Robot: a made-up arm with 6 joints. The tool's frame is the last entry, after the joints. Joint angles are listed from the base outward. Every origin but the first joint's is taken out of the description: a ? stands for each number. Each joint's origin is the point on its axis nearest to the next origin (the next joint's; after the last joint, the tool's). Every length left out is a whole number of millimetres.
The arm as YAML. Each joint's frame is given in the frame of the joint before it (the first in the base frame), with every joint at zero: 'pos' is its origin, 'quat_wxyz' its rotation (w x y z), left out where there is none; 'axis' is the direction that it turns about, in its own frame. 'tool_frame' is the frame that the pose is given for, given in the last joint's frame.
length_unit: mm
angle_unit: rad
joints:
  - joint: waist
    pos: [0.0, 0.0, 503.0]
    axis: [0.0, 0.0, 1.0]
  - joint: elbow
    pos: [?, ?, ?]
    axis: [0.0, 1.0, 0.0]
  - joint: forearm
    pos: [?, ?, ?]
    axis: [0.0, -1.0, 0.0]
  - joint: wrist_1
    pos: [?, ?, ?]
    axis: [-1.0, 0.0, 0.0]
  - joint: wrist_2
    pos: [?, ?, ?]
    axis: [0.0, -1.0, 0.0]
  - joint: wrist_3
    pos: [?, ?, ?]
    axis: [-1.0, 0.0, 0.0]
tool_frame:
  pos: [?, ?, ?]
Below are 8 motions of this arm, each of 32 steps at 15 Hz.
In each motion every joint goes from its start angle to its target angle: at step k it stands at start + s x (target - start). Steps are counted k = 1, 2, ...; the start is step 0. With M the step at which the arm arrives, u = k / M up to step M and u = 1 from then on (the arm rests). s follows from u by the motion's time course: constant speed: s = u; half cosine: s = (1 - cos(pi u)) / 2; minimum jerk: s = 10 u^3 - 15 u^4 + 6 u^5.
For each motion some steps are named. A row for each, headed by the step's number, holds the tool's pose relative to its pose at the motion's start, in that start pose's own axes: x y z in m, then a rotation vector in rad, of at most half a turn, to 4 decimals.
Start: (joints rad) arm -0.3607 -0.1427 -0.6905 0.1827 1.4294 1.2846
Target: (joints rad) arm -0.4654 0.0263 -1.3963 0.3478 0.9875 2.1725
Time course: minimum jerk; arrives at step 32
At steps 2, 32:
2: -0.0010 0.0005 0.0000 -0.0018 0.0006 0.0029
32: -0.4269 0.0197 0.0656 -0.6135 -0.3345 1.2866

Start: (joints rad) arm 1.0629 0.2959 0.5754 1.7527 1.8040 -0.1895
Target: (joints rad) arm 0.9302 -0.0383 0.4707 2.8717 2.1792 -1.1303
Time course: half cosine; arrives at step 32
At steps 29, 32:
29: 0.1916 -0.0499 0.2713 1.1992 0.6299 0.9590
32: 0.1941 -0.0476 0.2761 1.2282 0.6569 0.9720

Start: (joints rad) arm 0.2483 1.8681 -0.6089 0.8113 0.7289 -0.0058
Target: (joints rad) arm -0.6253 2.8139 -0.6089 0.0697 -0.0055 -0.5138
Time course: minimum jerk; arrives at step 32
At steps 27, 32:
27: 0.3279 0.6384 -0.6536 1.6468 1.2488 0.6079
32: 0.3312 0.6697 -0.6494 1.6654 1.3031 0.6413

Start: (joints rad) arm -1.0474 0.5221 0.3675 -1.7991 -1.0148 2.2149
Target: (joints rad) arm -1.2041 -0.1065 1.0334 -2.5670 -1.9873 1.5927
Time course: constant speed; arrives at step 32
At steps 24, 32:
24: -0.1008 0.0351 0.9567 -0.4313 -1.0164 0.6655
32: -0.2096 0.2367 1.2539 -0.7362 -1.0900 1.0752

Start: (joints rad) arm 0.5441 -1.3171 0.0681 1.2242 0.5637 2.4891
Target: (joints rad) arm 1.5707 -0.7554 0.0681 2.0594 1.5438 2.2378
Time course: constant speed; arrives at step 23
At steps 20, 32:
20: 0.2052 -0.0073 0.7851 0.6425 0.7772 -0.9551
32: 0.2532 -0.0805 0.8350 0.7045 0.9510 -1.1194

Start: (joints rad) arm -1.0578 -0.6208 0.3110 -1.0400 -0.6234 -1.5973
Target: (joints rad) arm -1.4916 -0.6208 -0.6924 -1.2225 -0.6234 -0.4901
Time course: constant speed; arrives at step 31
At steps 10, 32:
10: -0.0444 -0.1456 0.1728 -0.1929 -0.2791 -0.1104
32: -0.3169 -0.5035 0.3776 -0.4330 -0.7303 -0.4801

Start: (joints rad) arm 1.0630 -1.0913 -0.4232 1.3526 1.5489 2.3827
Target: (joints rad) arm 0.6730 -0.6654 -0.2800 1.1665 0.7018 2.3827
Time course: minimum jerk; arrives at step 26
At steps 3, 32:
3: 0.0018 0.0033 0.0044 0.0027 -0.0118 0.0101
32: -0.0282 0.2132 0.3703 0.1488 -0.9683 0.7983

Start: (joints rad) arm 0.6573 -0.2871 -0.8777 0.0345 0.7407 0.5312
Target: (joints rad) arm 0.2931 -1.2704 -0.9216 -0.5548 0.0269 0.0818
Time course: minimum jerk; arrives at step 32
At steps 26, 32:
26: -0.5967 0.1577 0.0138 0.8757 -0.1843 -0.4163
32: -0.6154 0.1793 0.0080 0.9166 -0.2100 -0.4132

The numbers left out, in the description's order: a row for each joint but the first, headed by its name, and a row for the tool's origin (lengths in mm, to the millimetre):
elbow: 0.0 0.0 0.0
forearm: 0.0 0.0 966.0
wrist_1: 673.0 0.0 0.0
wrist_2: 0.0 -274.0 0.0
wrist_3: 0.0 0.0 0.0
tool: 0.0 0.0 0.0

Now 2 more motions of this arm.
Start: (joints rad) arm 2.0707 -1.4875 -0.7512 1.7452 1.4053 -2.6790
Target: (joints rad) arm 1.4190 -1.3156 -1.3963 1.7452 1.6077 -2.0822
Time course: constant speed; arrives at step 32
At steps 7, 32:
7: 0.1033 -0.1088 0.0094 0.0507 0.0249 -0.1162
32: 0.2518 -0.5019 -0.1013 0.2749 -0.0297 -0.3909

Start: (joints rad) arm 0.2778 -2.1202 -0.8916 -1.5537 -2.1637 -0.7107
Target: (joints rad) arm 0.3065 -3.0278 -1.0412 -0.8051 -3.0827 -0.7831
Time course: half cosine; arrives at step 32
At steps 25, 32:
25: -0.0185 -0.3384 -0.0736 0.2287 -0.2071 -1.0056
32: -0.0231 -0.3782 -0.0703 0.3057 -0.2572 -1.0840

